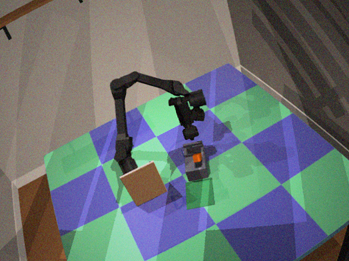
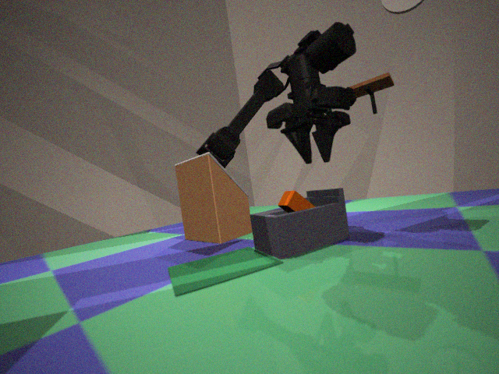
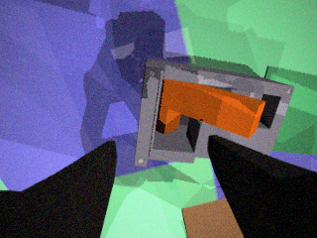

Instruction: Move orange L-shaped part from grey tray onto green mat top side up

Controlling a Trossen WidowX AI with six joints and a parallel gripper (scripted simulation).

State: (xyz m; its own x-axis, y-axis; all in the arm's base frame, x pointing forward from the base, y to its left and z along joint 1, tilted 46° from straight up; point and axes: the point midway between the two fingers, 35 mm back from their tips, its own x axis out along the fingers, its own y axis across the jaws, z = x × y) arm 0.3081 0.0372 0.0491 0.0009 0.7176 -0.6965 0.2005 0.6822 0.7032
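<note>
My gripper tip is now 20 mm past the orange L-shaped part, 30 mm to the left of it and 100 mm above it. Round my gripper tip: dark green mat: 90 mm behind, 200 mm to the right, 160 mm below.
</note>
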